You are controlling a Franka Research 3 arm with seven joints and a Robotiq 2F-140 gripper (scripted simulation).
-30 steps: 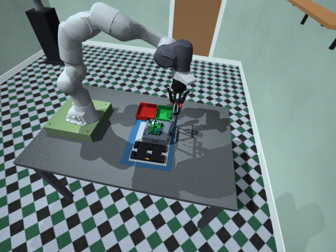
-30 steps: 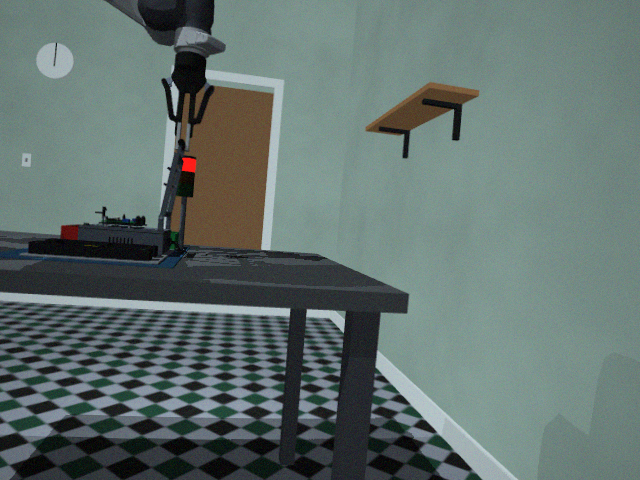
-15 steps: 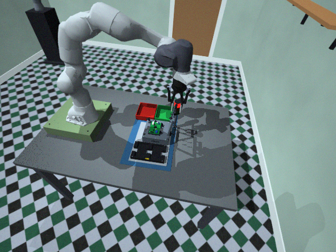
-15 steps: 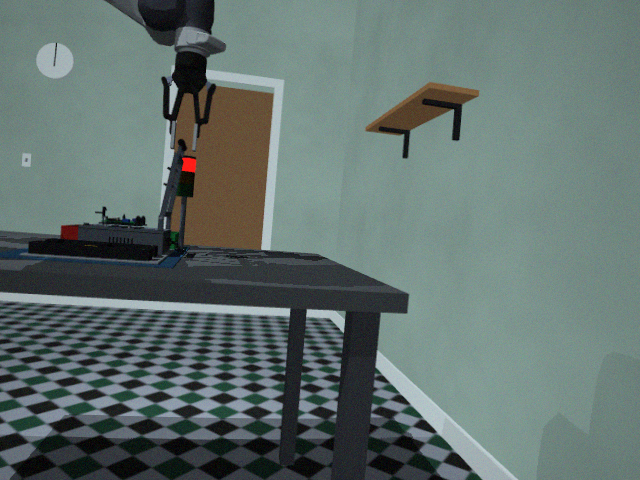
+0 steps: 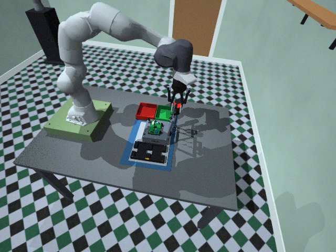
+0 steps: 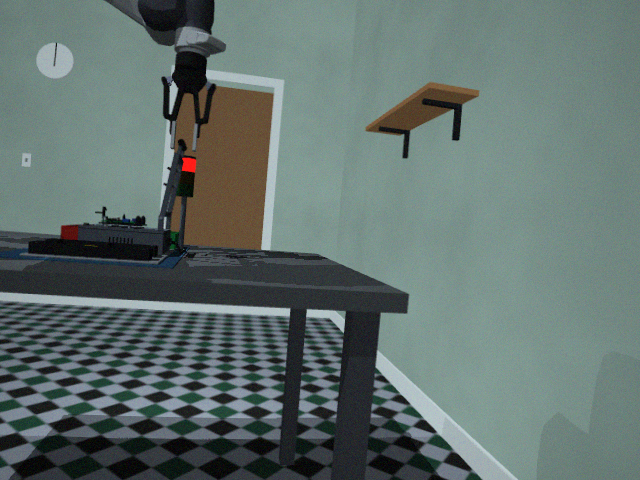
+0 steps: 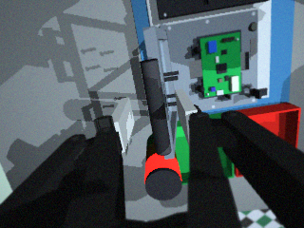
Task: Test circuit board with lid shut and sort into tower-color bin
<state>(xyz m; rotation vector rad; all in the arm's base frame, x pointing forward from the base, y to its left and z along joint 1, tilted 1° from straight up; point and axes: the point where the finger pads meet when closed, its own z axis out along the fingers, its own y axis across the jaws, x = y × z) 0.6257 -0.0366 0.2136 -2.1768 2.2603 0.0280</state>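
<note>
Right now the green circuit board is 130 mm behind my hand, 10 mm to the left of it and 220 mm below it. Also, from my hand: tester lid (20 mm behind, 110 mm below); tester plate (120 mm behind, 10 mm to the left, 220 mm below); black latch hook (190 mm behind, 60 mm to the left, 200 mm below).
</note>
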